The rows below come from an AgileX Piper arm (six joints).
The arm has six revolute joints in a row. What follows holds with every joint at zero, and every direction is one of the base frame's. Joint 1 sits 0.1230 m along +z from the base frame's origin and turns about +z. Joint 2 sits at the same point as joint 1 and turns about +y. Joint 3 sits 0.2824 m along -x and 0.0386 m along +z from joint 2 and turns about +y. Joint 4 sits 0.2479 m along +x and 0.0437 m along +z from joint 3 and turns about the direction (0.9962, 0, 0.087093). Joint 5 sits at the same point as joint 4 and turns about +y. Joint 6 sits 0.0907 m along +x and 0.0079 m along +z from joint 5 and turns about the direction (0.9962, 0, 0.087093). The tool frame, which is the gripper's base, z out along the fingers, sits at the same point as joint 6; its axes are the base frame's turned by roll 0.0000, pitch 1.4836 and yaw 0.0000 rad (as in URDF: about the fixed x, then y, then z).
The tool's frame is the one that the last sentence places.
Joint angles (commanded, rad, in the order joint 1, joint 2, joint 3, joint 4, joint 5, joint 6), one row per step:
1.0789, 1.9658, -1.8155, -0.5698, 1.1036, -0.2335
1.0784, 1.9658, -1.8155, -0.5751, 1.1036, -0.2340
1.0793, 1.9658, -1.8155, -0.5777, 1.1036, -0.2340
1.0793, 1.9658, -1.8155, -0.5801, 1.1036, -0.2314
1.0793, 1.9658, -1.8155, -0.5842, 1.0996, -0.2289
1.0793, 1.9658, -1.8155, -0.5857, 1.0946, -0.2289
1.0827, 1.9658, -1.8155, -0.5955, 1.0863, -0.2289
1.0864, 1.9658, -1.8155, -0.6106, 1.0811, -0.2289
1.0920, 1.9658, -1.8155, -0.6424, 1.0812, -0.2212
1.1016, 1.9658, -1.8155, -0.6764, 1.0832, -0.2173
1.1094, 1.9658, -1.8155, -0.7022, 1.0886, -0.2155
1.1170, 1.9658, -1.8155, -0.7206, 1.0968, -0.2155
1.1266, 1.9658, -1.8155, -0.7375, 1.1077, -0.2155
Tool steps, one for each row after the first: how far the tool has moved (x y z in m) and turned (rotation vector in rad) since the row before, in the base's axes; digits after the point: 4 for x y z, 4 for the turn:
0.0005, -0.0003, 0.0002, -0.0028, -0.0047, 0.0002
-0.0002, 0.0001, 0.0001, -0.0012, -0.0023, 0.0011
0.0001, -0.0001, 0.0001, 0.0005, -0.0018, -0.0019
0.0003, 0.0002, 0.0003, 0.0026, -0.0047, 0.0005
0.0002, 0.0004, 0.0002, 0.0031, -0.0031, 0.0028
-0.0005, 0.0012, 0.0007, 0.0016, -0.0116, 0.0086
-0.0003, 0.0009, 0.0008, -0.0032, -0.0152, 0.0076
-0.0002, 0.0005, 0.0015, -0.0097, -0.0270, 0.0018
-0.0016, 0.0013, 0.0016, -0.0143, -0.0290, 0.0077
-0.0014, 0.0008, 0.0012, -0.0141, -0.0211, 0.0047
-0.0018, 0.0007, 0.0008, -0.0138, -0.0140, 0.0034
-0.0027, 0.0009, 0.0006, -0.0148, -0.0121, 0.0034

